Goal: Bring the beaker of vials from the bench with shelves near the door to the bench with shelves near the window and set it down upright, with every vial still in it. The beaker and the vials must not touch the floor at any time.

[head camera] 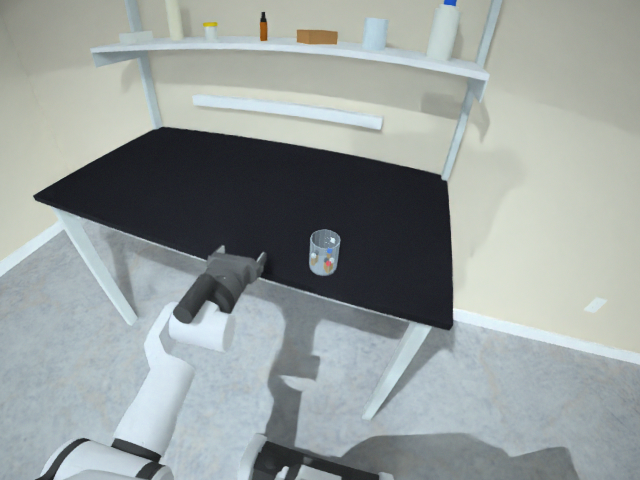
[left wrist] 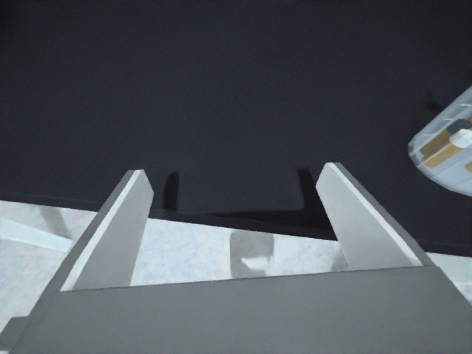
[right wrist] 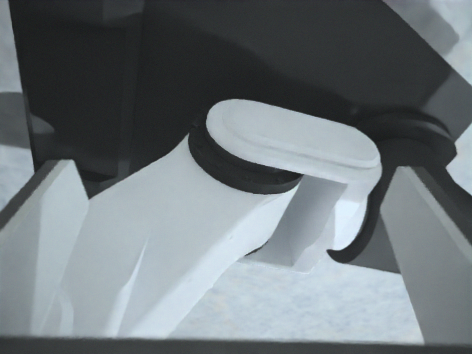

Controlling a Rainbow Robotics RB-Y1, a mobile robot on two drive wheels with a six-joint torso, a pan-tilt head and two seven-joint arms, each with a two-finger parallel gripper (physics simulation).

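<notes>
A clear glass beaker (head camera: 324, 253) (left wrist: 447, 150) stands upright on the black bench top (head camera: 248, 180) (left wrist: 225, 90), near its front edge and right of centre in the head view. Several small vials with white, blue, red and dark caps lie inside it. In the left wrist view the beaker is cut off by the right picture edge. My left gripper (head camera: 241, 252) (left wrist: 236, 178) is open and empty above the bench's front edge, to the left of the beaker and apart from it. My right gripper (right wrist: 235, 184) is open and empty, low beside the robot's own body.
A wall shelf (head camera: 248, 45) above the bench holds a white bottle (head camera: 443, 32), a light blue cup (head camera: 375, 33), a brown box (head camera: 316, 37), an amber bottle (head camera: 263, 28) and a yellow-lidded jar (head camera: 210, 31). A white rail (head camera: 284, 109) runs along the wall. Bench legs (head camera: 398, 369) (head camera: 98, 268) stand at both sides.
</notes>
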